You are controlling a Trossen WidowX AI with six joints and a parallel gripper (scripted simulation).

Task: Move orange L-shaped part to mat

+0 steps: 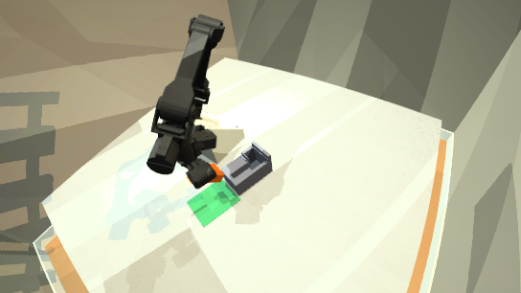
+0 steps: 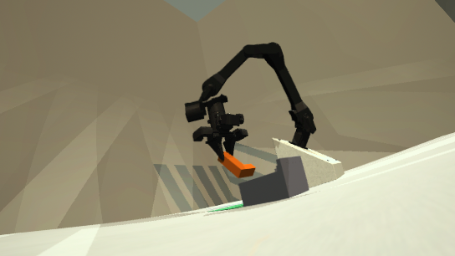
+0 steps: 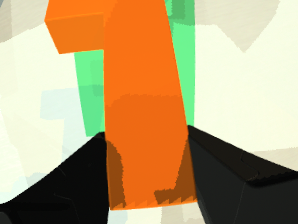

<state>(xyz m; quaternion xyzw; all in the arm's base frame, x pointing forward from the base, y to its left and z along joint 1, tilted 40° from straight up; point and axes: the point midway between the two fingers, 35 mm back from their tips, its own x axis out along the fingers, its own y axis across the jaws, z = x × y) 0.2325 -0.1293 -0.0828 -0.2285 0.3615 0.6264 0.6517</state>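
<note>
The green mat is 16 cm below my gripper tip. The rest, counted from my gripper tip: orange L-shaped part 3 cm to the left, 3 cm below, 1 cm behind.
</note>
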